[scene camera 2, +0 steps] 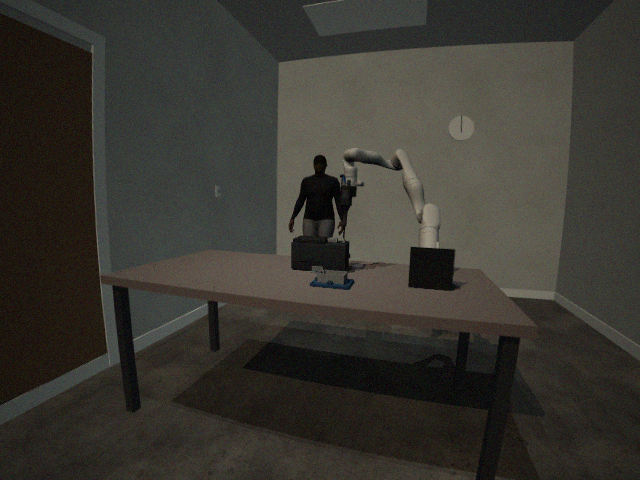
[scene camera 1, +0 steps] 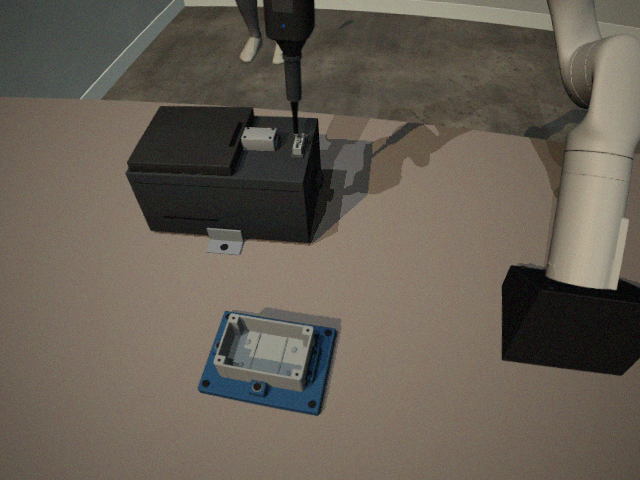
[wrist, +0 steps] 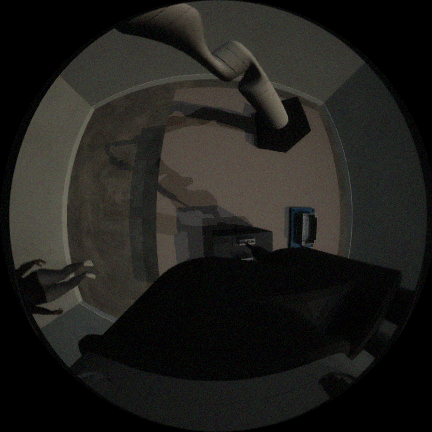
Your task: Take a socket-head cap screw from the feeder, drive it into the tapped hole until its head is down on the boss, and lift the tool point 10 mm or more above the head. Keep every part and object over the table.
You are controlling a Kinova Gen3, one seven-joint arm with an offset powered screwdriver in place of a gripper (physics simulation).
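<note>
The black screw feeder (scene camera 1: 222, 204) (scene camera 2: 316, 257) stands at the table's back, with a small light pick-up block (scene camera 1: 298, 146) (wrist: 245, 242) on its top right. My screwdriver's bit tip (scene camera 1: 295, 132) (scene camera 2: 344, 238) points down at the back end of this block; a gap or contact cannot be told. No screw can be made out on the tip, and the dark driver body (wrist: 235, 315) hides much of the wrist view. A grey open enclosure (scene camera 1: 263, 378) (wrist: 313, 229) sits on a blue plate (scene camera 1: 227, 388) (scene camera 2: 333, 285) (wrist: 293, 227). A small blue boss (scene camera 1: 257, 388) with a dark round opening stands at its front.
A light block (scene camera 1: 259, 139) sits on the feeder beside its raised dark lid (scene camera 1: 191, 136). A small metal bracket (scene camera 1: 224, 248) is at the feeder's front. The arm's black base (scene camera 1: 563, 325) (scene camera 2: 431, 267) (wrist: 295, 135) stands at right. A person (scene camera 2: 318, 198) (wrist: 55, 285) stands behind the table.
</note>
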